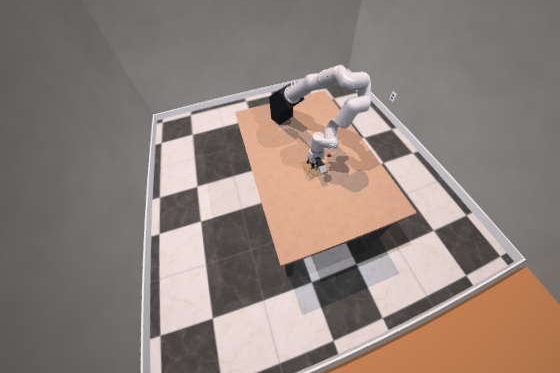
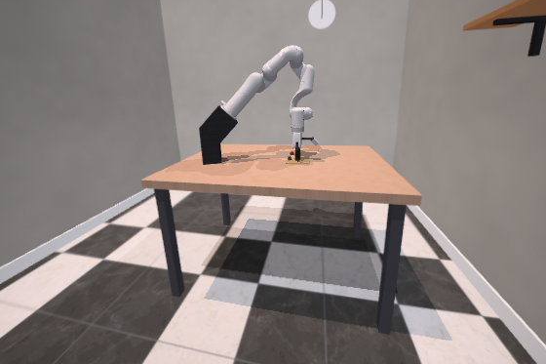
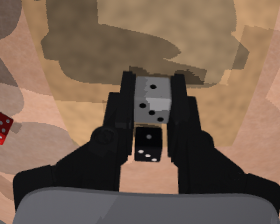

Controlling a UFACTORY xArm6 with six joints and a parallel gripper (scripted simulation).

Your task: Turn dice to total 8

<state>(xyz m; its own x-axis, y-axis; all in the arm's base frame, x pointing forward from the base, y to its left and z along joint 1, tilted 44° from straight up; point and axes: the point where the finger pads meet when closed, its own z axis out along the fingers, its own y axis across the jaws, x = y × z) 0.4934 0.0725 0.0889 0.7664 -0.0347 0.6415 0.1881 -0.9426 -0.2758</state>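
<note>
The white die lies 10 mm below my hand. Also, from my hand: tan mat: 30 mm below; red die: 80 mm behind, 120 mm to the left, 20 mm below.
</note>
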